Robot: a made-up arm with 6 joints.
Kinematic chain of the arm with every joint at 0, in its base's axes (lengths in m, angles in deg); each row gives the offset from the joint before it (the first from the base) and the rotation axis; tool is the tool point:
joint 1: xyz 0 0 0.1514 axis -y
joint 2: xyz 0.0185 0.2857 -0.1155 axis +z
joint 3: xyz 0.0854 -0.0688 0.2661 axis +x
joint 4: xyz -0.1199 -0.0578 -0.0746 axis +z
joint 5: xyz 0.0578 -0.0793 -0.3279 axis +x
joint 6: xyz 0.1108 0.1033 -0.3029 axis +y
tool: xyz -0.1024 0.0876 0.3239
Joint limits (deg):
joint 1: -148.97..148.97
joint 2: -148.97..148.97
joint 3: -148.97..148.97
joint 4: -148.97..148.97
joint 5: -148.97..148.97
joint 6: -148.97..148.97
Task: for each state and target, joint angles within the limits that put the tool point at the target. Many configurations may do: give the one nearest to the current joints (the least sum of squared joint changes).
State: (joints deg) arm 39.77 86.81 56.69 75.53 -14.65 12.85
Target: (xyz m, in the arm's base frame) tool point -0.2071 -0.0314 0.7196
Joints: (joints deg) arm -0.72 117.92 102.09 96.94 -16.98 57.93
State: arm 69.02 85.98 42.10 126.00 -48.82 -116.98
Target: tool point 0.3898 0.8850 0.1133
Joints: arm 86.93 58.39 32.11 115.10 -79.61 -105.97
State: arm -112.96 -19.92 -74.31 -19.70 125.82 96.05
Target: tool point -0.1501 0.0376 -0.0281
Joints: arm -101.88 -55.29 -89.86 20.33 131.57 145.98
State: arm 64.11 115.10 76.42 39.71 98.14 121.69
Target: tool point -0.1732 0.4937 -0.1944
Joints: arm 87.72 125.45 48.72 24.37 102.15 82.52
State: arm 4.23 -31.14 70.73 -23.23 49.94 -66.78
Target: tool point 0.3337 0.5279 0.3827
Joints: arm -1.82 -51.79 69.22 -39.92 56.18 -68.09
